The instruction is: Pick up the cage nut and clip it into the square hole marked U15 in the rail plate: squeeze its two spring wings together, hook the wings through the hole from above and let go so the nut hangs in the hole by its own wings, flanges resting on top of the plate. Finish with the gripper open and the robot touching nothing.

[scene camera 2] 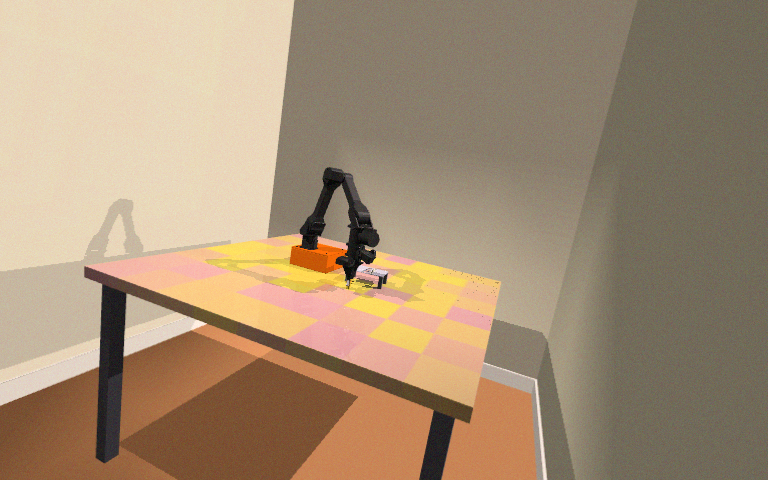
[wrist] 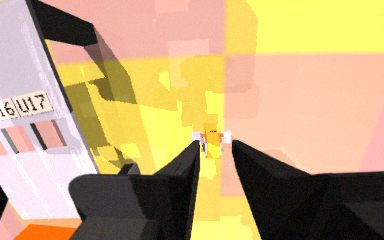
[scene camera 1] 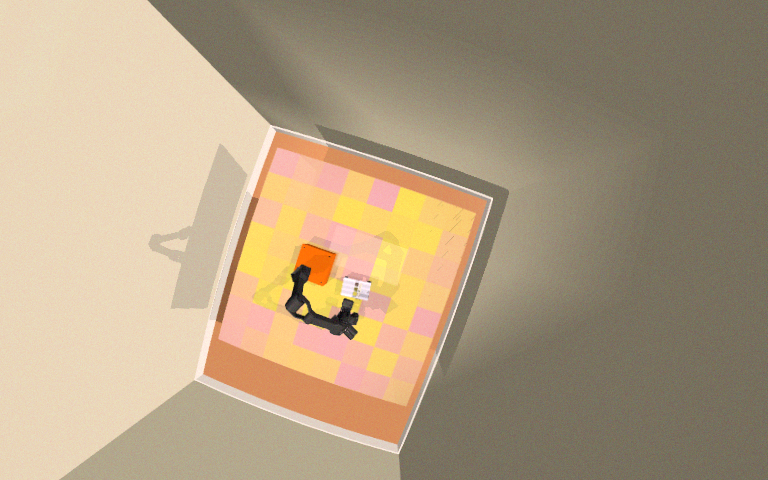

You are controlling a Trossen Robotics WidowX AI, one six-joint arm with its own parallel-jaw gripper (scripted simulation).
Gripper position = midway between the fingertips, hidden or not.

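Observation:
Scene camera 2 shows my gripper (scene camera 2: 350,279). The wrist view shows the gripper (wrist: 215,145) and a cage nut (wrist: 211,145). Scene camera 1 does not show the nut, hidden by my gripper.

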